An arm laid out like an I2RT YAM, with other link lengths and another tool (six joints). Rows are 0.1 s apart.
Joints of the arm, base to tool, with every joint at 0 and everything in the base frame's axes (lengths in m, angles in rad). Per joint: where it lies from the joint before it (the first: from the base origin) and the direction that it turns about. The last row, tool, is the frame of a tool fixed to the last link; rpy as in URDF.
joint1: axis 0 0 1 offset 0 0 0.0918
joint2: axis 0 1 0 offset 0.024 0.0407 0.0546
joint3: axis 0 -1 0 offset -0.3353 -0.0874 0
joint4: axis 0 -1 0 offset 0.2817 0.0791 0.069
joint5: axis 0 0 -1 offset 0.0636 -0.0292 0.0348
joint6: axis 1 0 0 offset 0.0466 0 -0.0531
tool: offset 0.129 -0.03 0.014 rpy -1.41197 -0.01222 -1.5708
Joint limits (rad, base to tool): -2.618..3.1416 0..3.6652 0..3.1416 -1.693..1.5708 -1.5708..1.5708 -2.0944..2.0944
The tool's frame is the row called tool.
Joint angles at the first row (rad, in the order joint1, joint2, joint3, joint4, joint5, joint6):
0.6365 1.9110 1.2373 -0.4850 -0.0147 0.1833
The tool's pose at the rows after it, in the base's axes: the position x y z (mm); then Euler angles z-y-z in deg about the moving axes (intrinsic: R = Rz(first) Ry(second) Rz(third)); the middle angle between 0 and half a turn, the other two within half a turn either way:
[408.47, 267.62, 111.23, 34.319, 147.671, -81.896]
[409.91, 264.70, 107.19, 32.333, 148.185, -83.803]
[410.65, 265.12, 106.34, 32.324, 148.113, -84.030]
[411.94, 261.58, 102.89, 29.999, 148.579, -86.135]
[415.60, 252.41, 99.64, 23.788, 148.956, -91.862]
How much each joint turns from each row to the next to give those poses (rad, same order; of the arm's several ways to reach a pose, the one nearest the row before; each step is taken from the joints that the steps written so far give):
0.0000 0.0149 0.0000 0.0103 0.0073 0.0030
0.0000 0.0099 0.0000 0.0000 0.0183 -0.0007
0.0000 0.0027 0.0000 0.0038 0.0007 -0.0038
0.0000 0.0084 -0.0004 -0.0012 0.0206 0.0015
0.0000 0.0106 -0.0004 -0.0042 0.0550 0.0027

